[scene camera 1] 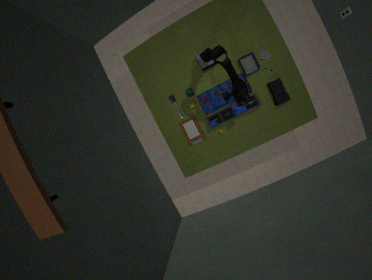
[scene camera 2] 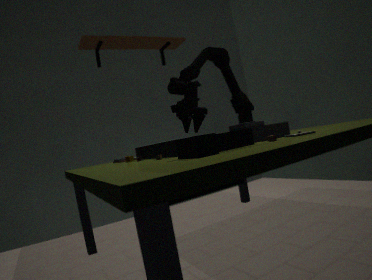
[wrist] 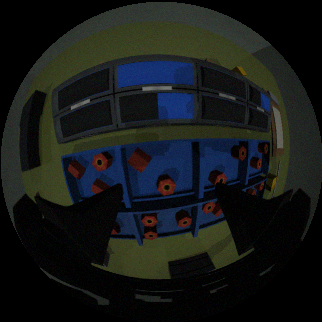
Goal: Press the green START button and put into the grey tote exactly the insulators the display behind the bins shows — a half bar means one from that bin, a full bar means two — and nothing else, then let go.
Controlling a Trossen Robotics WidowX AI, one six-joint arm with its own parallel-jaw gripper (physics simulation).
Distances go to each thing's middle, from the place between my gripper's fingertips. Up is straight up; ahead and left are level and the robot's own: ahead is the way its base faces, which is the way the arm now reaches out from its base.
Scene:
Now: hand 7 cm short of the dark box [scene camera 2: 200, 146], 37 cm to the right of it and 5 cm above it.

